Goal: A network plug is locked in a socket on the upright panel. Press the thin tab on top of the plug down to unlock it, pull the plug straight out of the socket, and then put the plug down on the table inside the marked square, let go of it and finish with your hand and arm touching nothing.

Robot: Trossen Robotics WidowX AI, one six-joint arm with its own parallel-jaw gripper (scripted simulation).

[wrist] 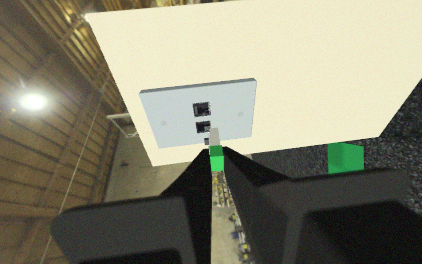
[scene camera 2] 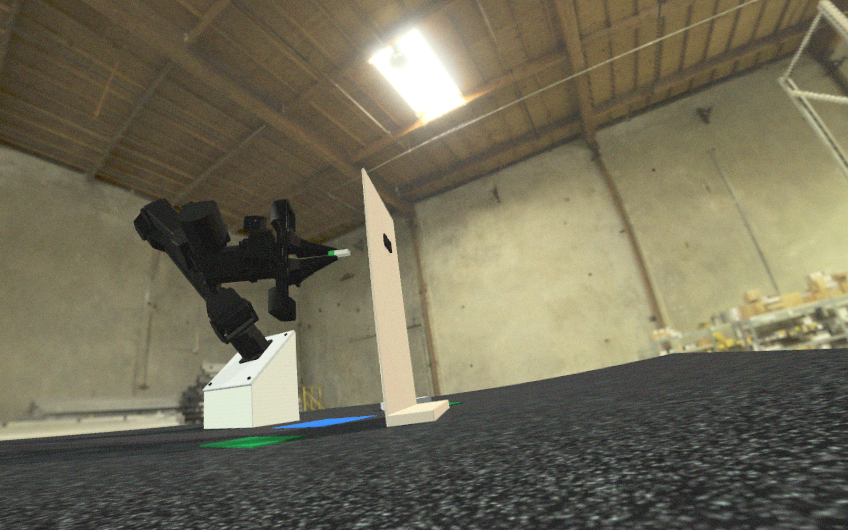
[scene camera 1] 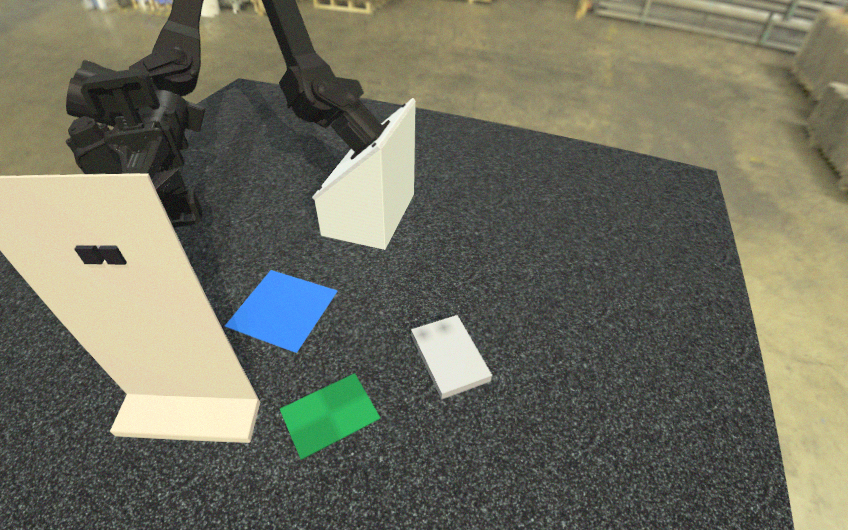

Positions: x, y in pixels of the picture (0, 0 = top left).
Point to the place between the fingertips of my gripper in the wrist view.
215, 153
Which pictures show my gripper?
The wrist view, scene camera 2 and scene camera 1: all of them.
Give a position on a blue square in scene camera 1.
At 282, 310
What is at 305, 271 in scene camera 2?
My gripper.
